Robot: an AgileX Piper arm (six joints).
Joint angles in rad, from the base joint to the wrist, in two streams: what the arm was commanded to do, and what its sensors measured. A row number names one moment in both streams.
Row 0, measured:
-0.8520 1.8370 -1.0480 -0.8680 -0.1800 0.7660
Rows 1 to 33, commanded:
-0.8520 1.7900 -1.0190 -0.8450 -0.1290 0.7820
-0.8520 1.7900 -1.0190 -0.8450 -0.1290 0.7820
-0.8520 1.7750 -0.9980 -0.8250 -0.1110 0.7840
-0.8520 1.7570 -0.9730 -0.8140 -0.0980 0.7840
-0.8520 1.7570 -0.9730 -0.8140 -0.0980 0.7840
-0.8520 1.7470 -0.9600 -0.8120 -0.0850 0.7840
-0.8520 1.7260 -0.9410 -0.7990 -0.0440 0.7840
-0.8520 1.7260 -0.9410 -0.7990 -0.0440 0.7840
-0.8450 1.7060 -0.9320 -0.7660 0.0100 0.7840
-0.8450 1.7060 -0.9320 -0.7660 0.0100 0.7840
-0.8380 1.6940 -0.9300 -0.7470 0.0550 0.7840
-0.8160 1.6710 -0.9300 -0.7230 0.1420 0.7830
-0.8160 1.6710 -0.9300 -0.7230 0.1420 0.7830
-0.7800 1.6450 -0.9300 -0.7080 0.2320 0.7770
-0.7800 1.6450 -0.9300 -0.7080 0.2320 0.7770
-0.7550 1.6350 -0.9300 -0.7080 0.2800 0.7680
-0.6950 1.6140 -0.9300 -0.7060 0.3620 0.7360
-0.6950 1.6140 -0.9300 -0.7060 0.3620 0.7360
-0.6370 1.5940 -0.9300 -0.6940 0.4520 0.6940
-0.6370 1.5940 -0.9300 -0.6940 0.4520 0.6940
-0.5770 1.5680 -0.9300 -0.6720 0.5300 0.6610
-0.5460 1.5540 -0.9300 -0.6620 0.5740 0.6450
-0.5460 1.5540 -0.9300 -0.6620 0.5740 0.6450
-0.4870 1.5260 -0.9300 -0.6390 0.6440 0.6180
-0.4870 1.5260 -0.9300 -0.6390 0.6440 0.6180
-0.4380 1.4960 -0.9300 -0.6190 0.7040 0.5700
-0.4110 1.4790 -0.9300 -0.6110 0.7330 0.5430
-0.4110 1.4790 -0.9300 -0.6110 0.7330 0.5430
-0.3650 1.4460 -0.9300 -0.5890 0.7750 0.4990
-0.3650 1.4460 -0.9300 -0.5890 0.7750 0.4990
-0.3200 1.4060 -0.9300 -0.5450 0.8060 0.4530
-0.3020 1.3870 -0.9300 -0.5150 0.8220 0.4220
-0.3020 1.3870 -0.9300 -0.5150 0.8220 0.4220
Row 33, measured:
-0.3500 1.4410 -0.9310 -0.5760 0.7670 0.5000
